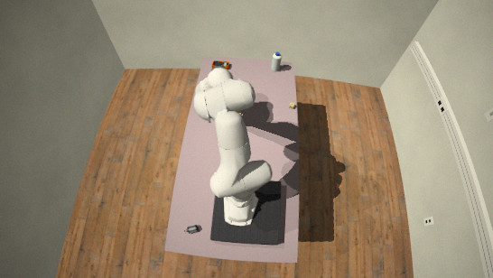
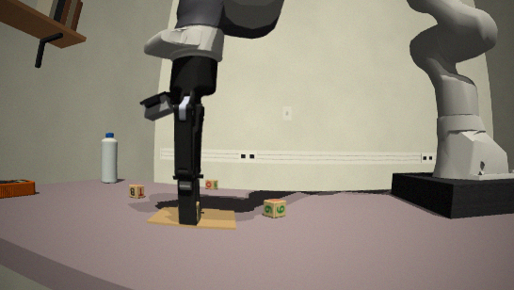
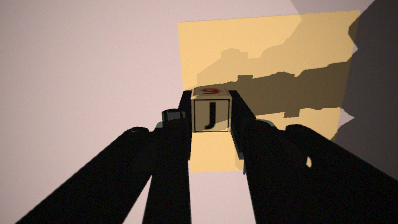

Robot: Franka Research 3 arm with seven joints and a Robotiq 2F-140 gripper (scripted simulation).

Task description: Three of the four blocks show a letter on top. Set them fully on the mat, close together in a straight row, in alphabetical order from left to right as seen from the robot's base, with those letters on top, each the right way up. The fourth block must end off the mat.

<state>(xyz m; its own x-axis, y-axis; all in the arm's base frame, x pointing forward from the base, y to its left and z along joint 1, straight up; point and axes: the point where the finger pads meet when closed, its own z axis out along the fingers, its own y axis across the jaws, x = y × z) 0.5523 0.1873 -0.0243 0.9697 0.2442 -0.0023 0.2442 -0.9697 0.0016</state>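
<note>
My hand is 50 mm to the left of the tan mat, 40 mm above it and 10 mm short of it. Round my hand: small dark object (760 mm behind, 60 mm to the left, 20 mm below); white bottle (480 mm ahead, 320 mm to the right, 40 mm above); block (220 mm ahead, 150 mm to the right, 20 mm below).
</note>
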